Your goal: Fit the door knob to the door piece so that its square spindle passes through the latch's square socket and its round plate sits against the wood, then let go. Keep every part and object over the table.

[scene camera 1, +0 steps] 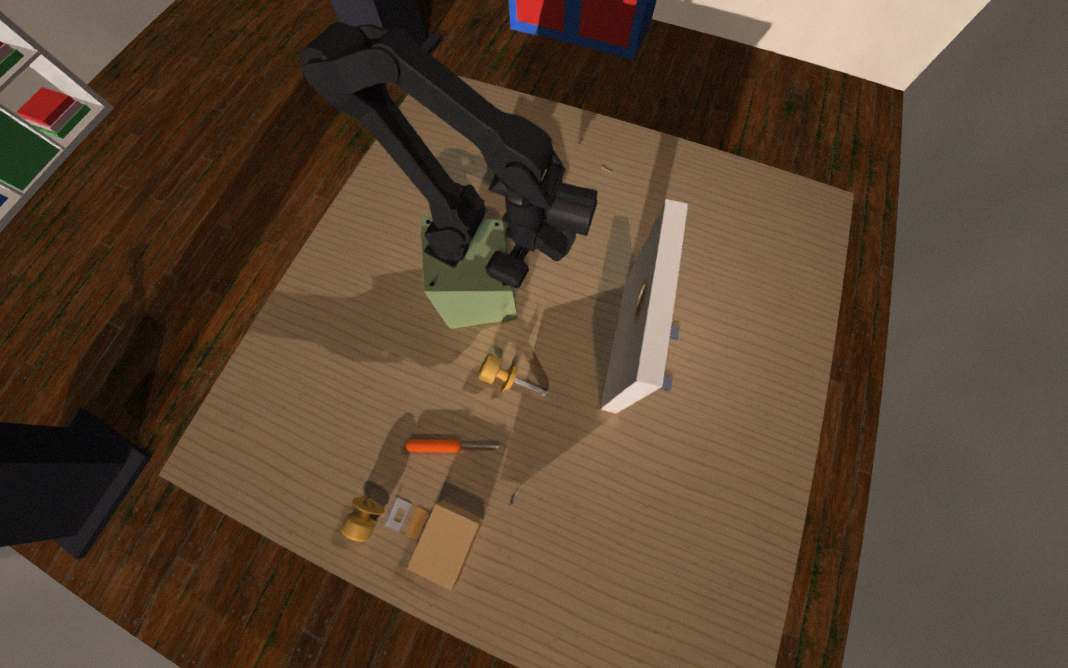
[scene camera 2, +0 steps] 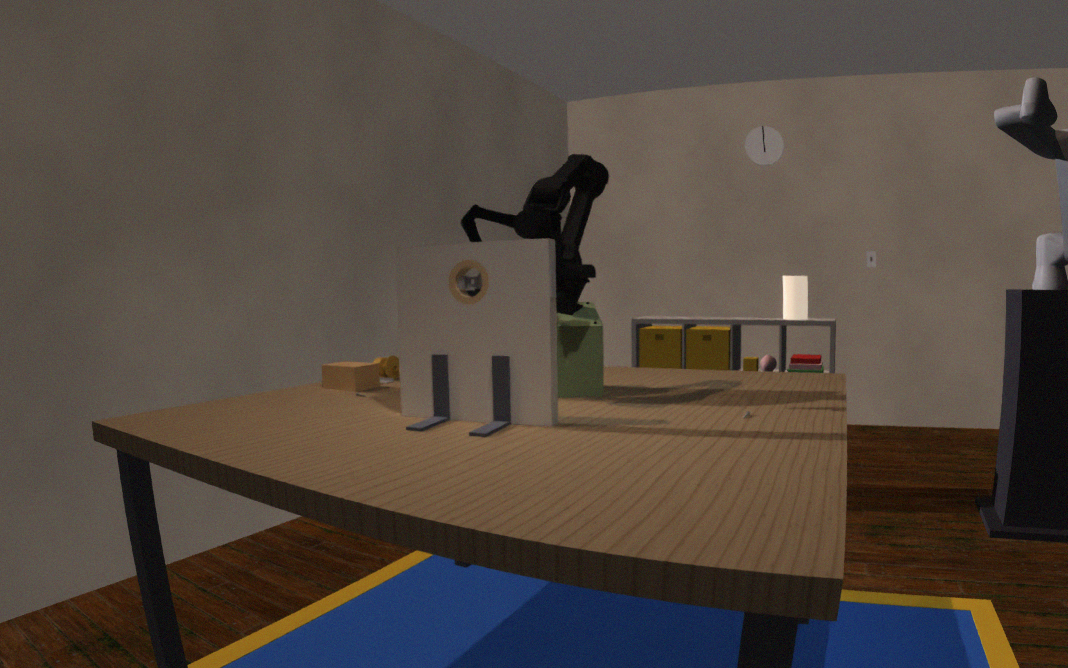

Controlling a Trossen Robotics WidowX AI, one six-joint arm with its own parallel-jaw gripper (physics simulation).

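Seen in the pictures: gripper, between the fingertips: (scene camera 1: 527,257); arm's base, origin of its link: (scene camera 1: 447,248) (scene camera 2: 564,308).
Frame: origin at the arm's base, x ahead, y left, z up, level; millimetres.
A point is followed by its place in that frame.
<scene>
The gold door knob (scene camera 1: 489,369) @[x 158, y -159, z -117 mm] lies left of the door piece in scene camera 1. Its round plate (scene camera 1: 511,378) @[x 204, y -153, z -134 mm] and grey spindle (scene camera 1: 531,386) @[x 245, y -145, z -170 mm] point toward the door; it is hidden in scene camera 2. The white door piece (scene camera 1: 663,307) @[x 395, y -9, z 130 mm] (scene camera 2: 515,315) @[x 385, y 116, z 1 mm] stands upright. A wood-coloured ring (scene camera 2: 452,293) @[x 409, y -2, z 41 mm] rims its round hole, with the grey latch (scene camera 2: 470,282) @[x 387, y 23, z 60 mm] inside; the socket is too small to judge. My gripper (scene camera 1: 531,258) @[x 146, y 51, z -10 mm] is open and empty, above the table between the green block and the door, apart from the knob. In scene camera 2 the door partly hides it.
Grey brackets (scene camera 1: 667,382) @[x 508, y -9, z -183 mm] (scene camera 2: 440,389) @[x 420, y -27, z -132 mm] support the door. A green block (scene camera 1: 472,307) @[x 73, y -63, z -85 mm] (scene camera 2: 581,358) @[x 80, y 83, z -105 mm] stands under my arm. An orange screwdriver (scene camera 1: 433,446) @[x 119, y -344, z -163 mm], second gold knob (scene camera 1: 359,526) @[x 72, y -530, z -132 mm], small grey plate (scene camera 1: 391,515) @[x 102, y -502, z -187 mm] and tan block (scene camera 1: 444,547) @[x 234, y -488, z -129 mm] (scene camera 2: 351,376) @[x 273, y -436, z -152 mm] are on the table (scene camera 1: 669,512) @[x 603, y -254, z -188 mm] (scene camera 2: 669,472) @[x 556, y 456, z -189 mm].
</scene>
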